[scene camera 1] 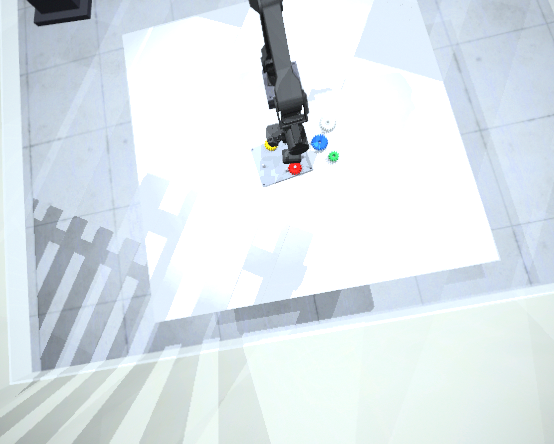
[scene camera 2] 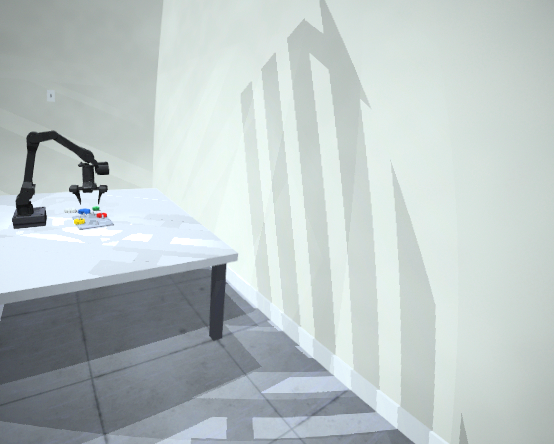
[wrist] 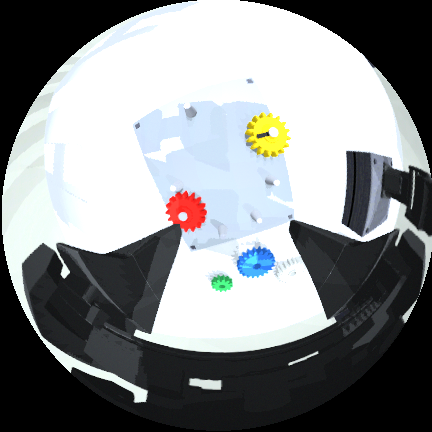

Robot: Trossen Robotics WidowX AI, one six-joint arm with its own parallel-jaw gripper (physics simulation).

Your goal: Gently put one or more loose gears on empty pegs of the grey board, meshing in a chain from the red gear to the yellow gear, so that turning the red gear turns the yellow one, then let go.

Labels:
My gripper is open, holding nothing. Also in view: a blue gear.

